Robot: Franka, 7 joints.
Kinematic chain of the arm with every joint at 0, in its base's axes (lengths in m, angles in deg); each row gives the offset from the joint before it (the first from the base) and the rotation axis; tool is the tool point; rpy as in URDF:
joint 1: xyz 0 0 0.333 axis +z
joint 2: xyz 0 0 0 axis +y
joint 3: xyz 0 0 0.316 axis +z
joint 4: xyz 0.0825 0 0 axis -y
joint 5: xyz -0.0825 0 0.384 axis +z
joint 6: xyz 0 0 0 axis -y
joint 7: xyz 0.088 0 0 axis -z
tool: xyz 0 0 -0.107 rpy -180 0 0
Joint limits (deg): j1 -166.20..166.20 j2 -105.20..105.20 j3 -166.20..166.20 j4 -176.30..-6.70 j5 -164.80..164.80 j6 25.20..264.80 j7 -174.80..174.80
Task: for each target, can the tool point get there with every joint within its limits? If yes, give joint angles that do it. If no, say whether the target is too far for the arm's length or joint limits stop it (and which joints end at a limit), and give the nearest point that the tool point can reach.
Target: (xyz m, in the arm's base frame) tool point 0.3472 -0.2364 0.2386
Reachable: yes | joints 1.25 9.64 -48.55 -147.76 96.79 92.04 -19.28
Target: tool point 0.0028 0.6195 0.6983
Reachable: yes | joints 53.73 4.38 32.27 -94.83 129.78 108.78 4.89
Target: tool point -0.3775 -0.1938 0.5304
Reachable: yes | joints 137.13 89.21 119.61 -107.39 -11.35 54.98 138.25
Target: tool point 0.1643 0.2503 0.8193
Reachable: yes | joints -17.63 -55.08 44.65 -106.39 118.71 202.93 -113.24
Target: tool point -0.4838 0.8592 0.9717
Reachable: no: too far | nearest point -0.3533 0.6274 0.7994 | short by 0.317 m
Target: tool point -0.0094 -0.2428 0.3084
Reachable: yes | joints -45.80 -14.32 -61.90 -152.99 23.65 59.76 49.15
